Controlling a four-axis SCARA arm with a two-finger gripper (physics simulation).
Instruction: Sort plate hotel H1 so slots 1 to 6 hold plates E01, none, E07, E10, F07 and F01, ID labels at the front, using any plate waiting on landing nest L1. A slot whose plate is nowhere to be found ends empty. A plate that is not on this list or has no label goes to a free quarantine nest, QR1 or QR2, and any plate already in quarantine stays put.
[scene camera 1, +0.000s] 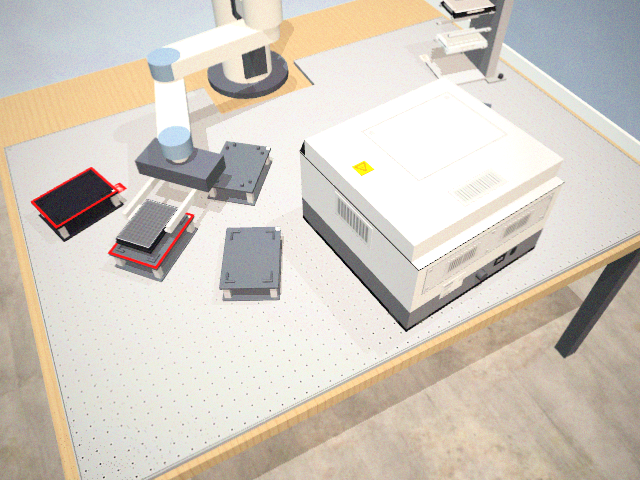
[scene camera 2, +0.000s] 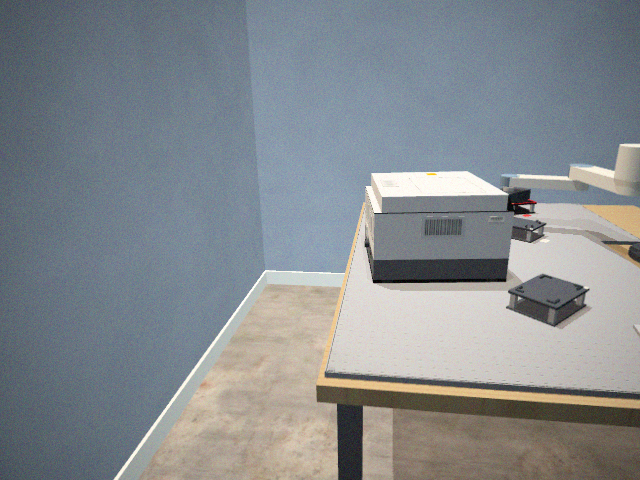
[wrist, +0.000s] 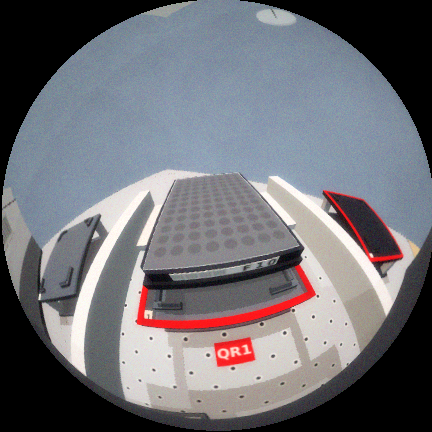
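Pixels of known places: gripper, fingertip midpoint: (scene camera 1: 146, 223) (wrist: 210, 191); arm's base at its link origin: (scene camera 1: 248, 74).
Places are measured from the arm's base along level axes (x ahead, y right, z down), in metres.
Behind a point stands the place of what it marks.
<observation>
My gripper (scene camera 1: 148, 223) @(x 0.556, y 0.460, z -0.102 m) (wrist: 210, 191) @(x 0.556, y 0.460, z -0.102 m) is shut on plate F10 (scene camera 1: 147, 227) @(x 0.566, y 0.461, z -0.099 m) (wrist: 212, 225) @(x 0.532, y 0.429, z -0.099 m), a black plate with a grey well top. Its front label reads F10 in the wrist view. The plate is level, low over quarantine nest QR1 (scene camera 1: 178, 239) @(x 0.594, y 0.410, z -0.059 m) (wrist: 225, 320) @(x 0.502, y 0.395, z -0.063 m), whose front rim sticks out under it; any small gap is hard to judge. Nest QR2 (scene camera 1: 77, 198) @(x 0.363, y 0.581, z -0.063 m) (wrist: 367, 225) @(x 0.360, y 0.564, z -0.063 m) has a black, red-edged top; whether it bears a plate is unclear. Landing nest L1 (scene camera 1: 251, 260) @(x 0.726, y 0.292, z -0.063 m) (wrist: 70, 260) @(x 0.673, y 0.306, z -0.063 m) bears no plate. Part of hotel H1 (scene camera 1: 496, 41) @(x 0.387, y -0.619, z -0.139 m) shows, with a dark plate (scene camera 1: 467, 7) @(x 0.326, y -0.541, z -0.231 m); its labels are unreadable.
A large white instrument (scene camera 1: 429, 155) @(x 0.808, y -0.072, z -0.267 m) (scene camera 2: 439, 232) @(x 0.780, y -0.276, z -0.164 m) stands right of the nests. Another dark nest (scene camera 1: 240, 170) @(x 0.457, y 0.206, z -0.063 m) (scene camera 2: 528, 227) @(x 0.419, y 0.133, z -0.063 m) stands beside the gripper body. A further nest (scene camera 2: 547, 297) @(x 0.544, y -0.449, z -0.063 m) stands near the instrument. The arm's round base (scene camera 1: 248, 82) @(x 0.071, y 0.027, z -0.024 m) is at the back.
</observation>
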